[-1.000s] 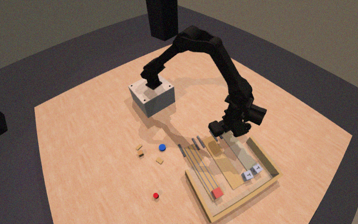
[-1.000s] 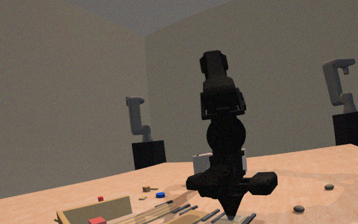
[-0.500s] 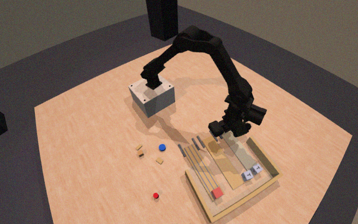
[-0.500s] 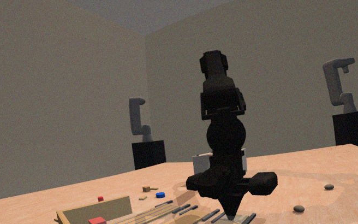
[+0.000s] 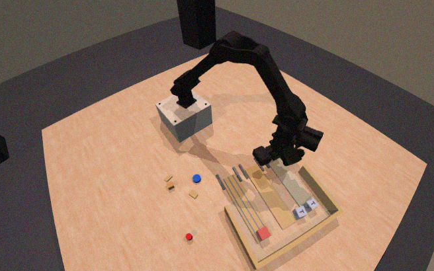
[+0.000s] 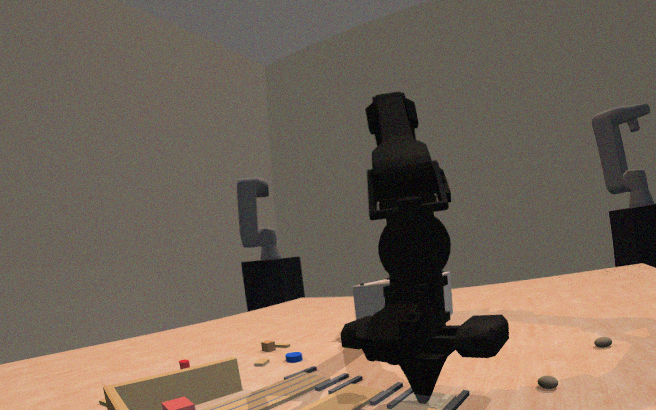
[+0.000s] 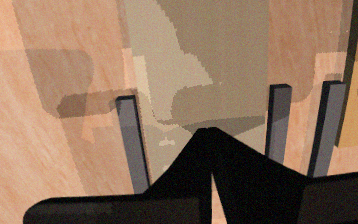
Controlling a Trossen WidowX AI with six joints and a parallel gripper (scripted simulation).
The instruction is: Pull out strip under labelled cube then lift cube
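Now: gripper tip 90 mm short of the grey-green strip and 40 mm to the left of it. From my gripper tip the other things lie so: blue disc (170 mm behind, 250 mm to the right); then red peg (40 mm behind, 400 mm to the right, 10 mm above).
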